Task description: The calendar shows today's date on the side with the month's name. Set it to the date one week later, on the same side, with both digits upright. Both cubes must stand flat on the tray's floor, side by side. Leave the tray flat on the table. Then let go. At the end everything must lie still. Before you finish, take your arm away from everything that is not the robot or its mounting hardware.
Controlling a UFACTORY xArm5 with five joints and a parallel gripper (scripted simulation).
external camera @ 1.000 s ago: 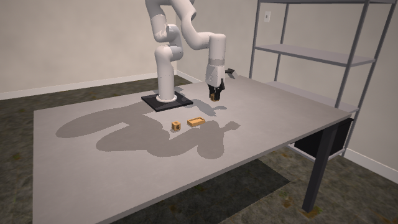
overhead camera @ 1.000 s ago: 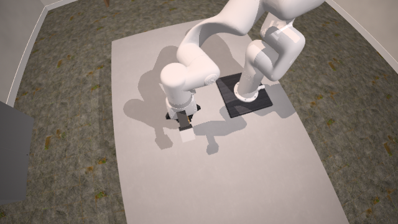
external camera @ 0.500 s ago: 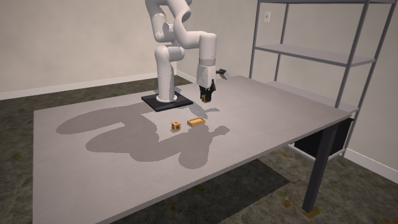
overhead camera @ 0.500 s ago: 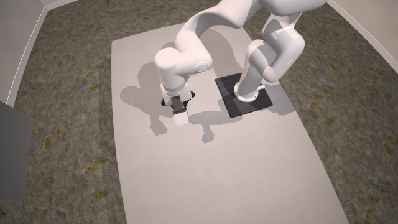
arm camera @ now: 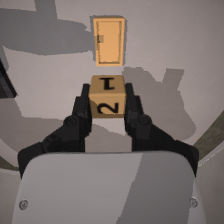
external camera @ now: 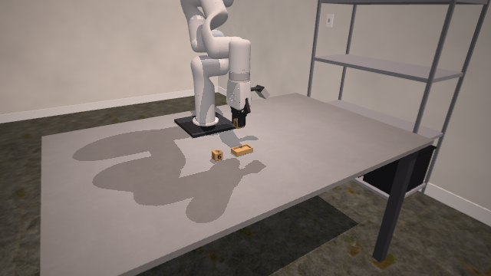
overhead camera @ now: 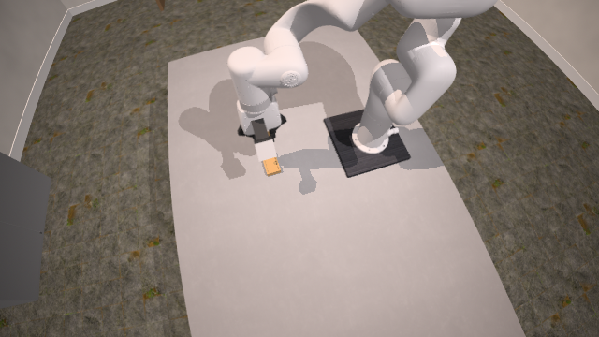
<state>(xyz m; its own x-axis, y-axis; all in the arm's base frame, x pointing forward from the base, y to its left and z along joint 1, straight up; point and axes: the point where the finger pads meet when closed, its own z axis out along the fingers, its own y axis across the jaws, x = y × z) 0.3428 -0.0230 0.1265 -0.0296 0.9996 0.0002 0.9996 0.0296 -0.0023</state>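
Right now my hand is 13 cm above the wooden calendar tray and 2 cm to the right of it.
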